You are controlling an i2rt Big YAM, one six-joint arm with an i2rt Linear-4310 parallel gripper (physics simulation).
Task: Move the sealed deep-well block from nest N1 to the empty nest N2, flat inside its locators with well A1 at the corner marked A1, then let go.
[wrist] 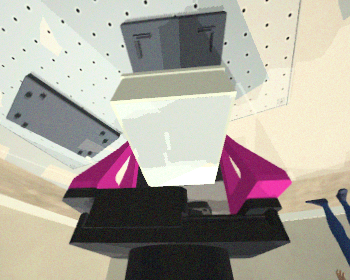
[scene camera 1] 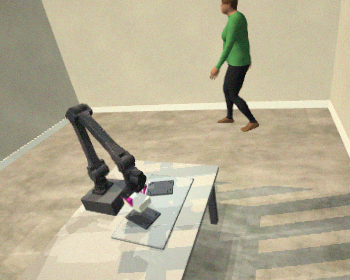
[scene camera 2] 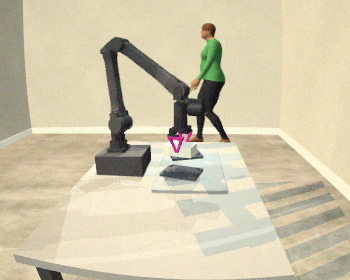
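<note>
A pale, off-white sealed block is held between the magenta fingers of my gripper, which is shut on it. The block is in the air, above the board. One dark nest lies just beyond and below the block in the wrist view, with L-shaped locators showing; the block hides its near edge. The other dark nest shows small posts near its corners. Neither nest's label nor the A1 marks can be read.
Both nests sit on a pale perforated board on the table. The arm's dark base stands beside the board. A person in green is beyond the table.
</note>
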